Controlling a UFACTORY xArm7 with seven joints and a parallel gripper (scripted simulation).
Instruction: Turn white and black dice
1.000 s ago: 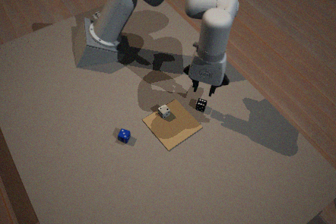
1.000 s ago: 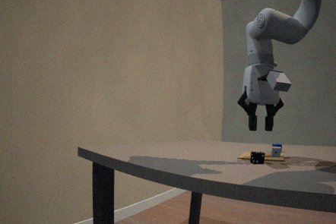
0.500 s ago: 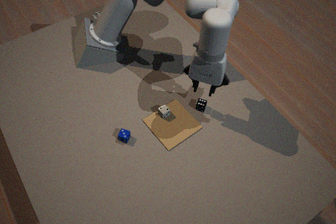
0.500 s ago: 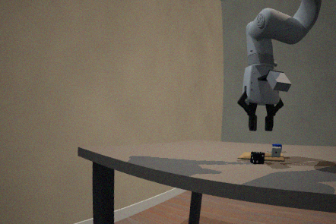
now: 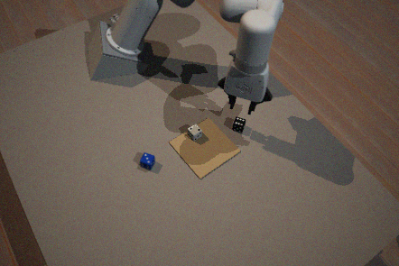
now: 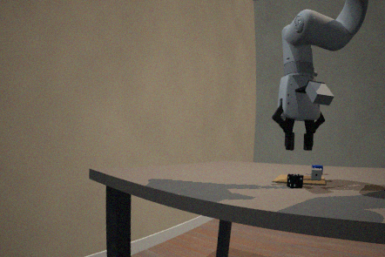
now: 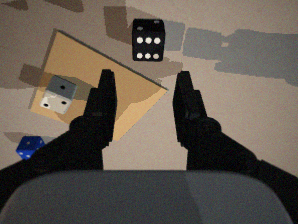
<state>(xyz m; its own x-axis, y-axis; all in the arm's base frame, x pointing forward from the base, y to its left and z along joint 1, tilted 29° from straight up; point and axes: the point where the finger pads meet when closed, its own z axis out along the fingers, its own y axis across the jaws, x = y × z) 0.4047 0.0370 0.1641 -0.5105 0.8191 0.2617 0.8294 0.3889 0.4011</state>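
The black die lies 9 cm below my hand. Round my hand: blue die: 27 cm to the right, 9 cm below, 6 cm behind; then white die: 12 cm to the right, 9 cm below, 5 cm behind; then tan mat: 12 cm to the right, 10 cm below.
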